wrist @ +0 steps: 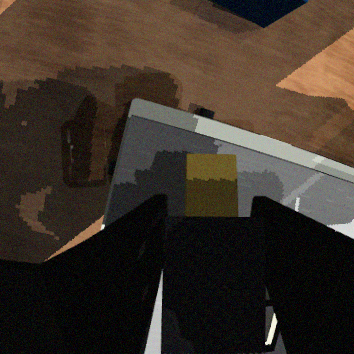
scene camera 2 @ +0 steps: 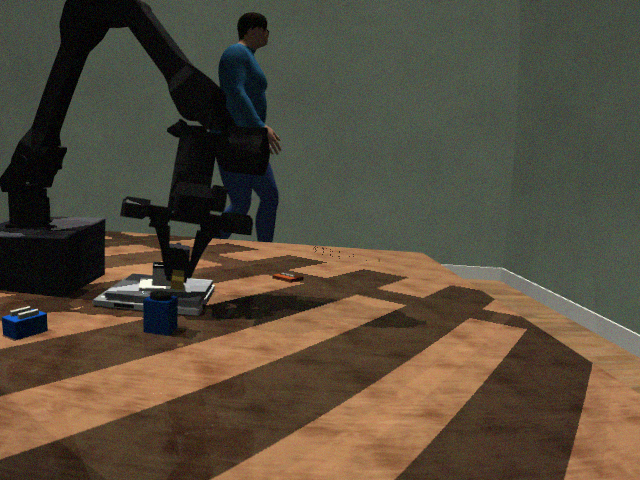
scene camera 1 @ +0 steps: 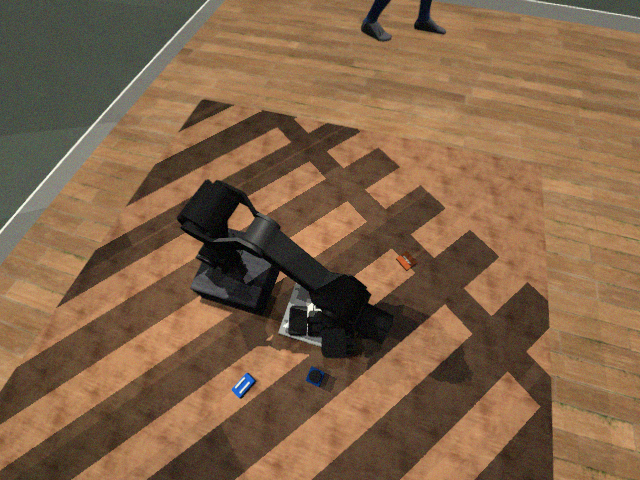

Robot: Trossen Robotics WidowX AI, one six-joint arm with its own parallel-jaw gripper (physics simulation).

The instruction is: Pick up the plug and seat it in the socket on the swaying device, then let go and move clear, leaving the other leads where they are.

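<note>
My gripper (scene camera 2: pixel 177 269) (wrist: pixel 209 207) is shut on the plug (scene camera 2: pixel 177 279) (wrist: pixel 211 184), which has a black body and a yellow end pointing down. The plug is over the grey-white device (scene camera 1: pixel 283 331) (scene camera 2: pixel 191 310) (wrist: pixel 155 111), near its edge in the wrist view. Whether the yellow end touches the device is unclear. A pale raised block (scene camera 2: pixel 148 284) and a small upright silver-and-dark piece (scene camera 2: pixel 158 272) stand on the device, left of the plug in scene camera 2. The socket opening cannot be made out; the arm and plug hide part of the device top.
A blue block with a round dark top (scene camera 1: pixel 315 376) (scene camera 2: pixel 160 315) stands close in front of the device. A blue connector with two pale bars (scene camera 1: pixel 243 385) (scene camera 2: pixel 24 325) lies left of it. An orange connector (scene camera 1: pixel 406 260) (scene camera 2: pixel 287 277) lies beyond. A person (scene camera 2: pixel 242 87) stands behind the arm.
</note>
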